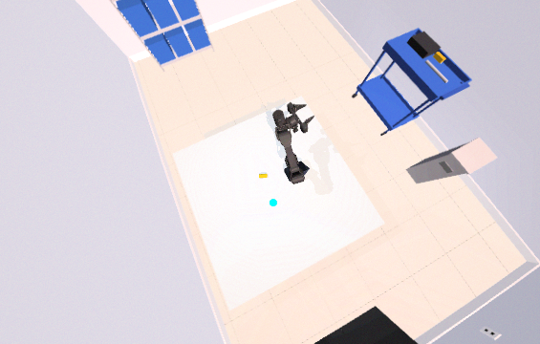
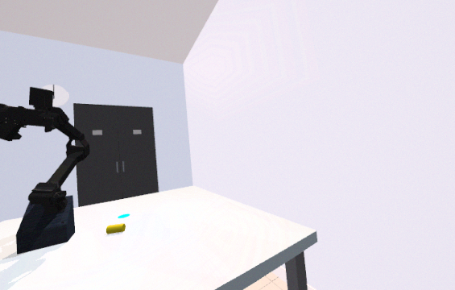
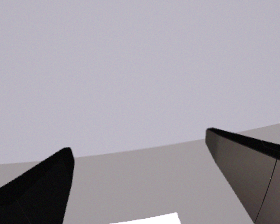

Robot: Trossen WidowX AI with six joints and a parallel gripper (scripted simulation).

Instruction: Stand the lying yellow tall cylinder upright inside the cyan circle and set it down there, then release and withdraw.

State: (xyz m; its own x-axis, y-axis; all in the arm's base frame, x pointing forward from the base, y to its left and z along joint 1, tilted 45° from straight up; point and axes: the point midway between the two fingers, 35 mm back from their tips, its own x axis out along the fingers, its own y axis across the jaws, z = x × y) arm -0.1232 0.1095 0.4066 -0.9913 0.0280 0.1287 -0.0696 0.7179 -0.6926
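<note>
Right now the yellow tall cylinder is 37 cm ahead of my gripper tip, 11 cm to the left of it and 50 cm below it. From my gripper tip the other things lie so: cyan circle 39 cm ahead, 35 cm to the left, 51 cm below.
</note>
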